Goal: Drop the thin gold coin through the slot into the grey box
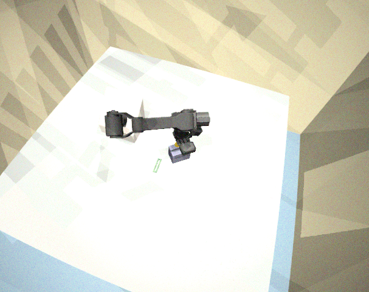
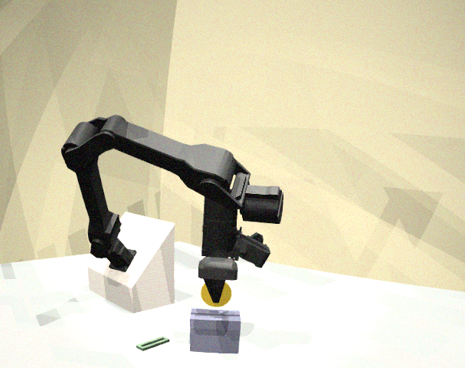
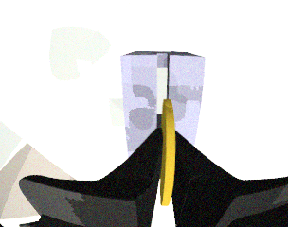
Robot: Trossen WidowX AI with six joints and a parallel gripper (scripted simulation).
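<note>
My gripper tip is now 2 cm below the gold coin.
</note>
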